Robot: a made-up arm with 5 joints. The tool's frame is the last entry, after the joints.
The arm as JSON. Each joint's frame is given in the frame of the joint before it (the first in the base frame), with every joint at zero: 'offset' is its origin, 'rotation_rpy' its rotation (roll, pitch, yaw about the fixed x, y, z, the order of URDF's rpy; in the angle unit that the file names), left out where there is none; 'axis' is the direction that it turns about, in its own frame. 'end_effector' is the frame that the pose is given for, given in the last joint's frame.
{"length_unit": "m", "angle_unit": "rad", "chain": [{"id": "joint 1", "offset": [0.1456, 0.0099, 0.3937], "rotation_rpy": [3.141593, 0.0, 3.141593], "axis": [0.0, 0.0, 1.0]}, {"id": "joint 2", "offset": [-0.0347, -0.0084, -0.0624], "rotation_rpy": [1.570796, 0.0, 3.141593], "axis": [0.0, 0.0, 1.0]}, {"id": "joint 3", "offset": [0.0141, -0.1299, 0.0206], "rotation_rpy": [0.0, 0.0, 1.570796], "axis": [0.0, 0.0, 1.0]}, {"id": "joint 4", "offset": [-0.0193, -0.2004, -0.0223], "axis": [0.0, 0.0, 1.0]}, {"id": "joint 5", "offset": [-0.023, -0.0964, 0.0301], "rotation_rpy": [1.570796, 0.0, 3.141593], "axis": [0.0, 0.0, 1.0]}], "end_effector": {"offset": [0.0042, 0.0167, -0.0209], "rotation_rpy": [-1.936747, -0.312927, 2.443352]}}
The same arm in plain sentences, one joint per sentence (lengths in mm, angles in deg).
The arm has five revolute joints in a row. What follows holds with every joint at zero, and every direction is one of the base frame's.
Joint 1 is mounted 145.6 mm along +x and 9.9 mm along +y and 393.7 mm along +z from the base frame's origin and turns about -z.
Joint 2 is mounted 34.7 mm along +x and 8.4 mm along -y and 62.4 mm along +z from joint 1 and turns about +y.
Joint 3 is mounted 14.1 mm along +x and 20.6 mm along +y and 129.9 mm along +z from joint 2 and turns about +y.
Joint 4 is mounted 200.4 mm along +x and 22.3 mm along -y and 19.3 mm along +z from joint 3 and turns about +y.
Joint 5 is mounted 96.4 mm along +x and 30.1 mm along +y and 23.0 mm along +z from joint 4 and turns about -x.
The tool frame, which is the frame that the pose is given for, is mounted 20.9 mm along +x and 16.7 mm along +y and 4.2 mm along +z from joint 5; its axes are the base frame's turned by roll 179.18, pitch 46.78 and yaw 116.72 deg (as in URDF: about the fixed x, then y, then z).

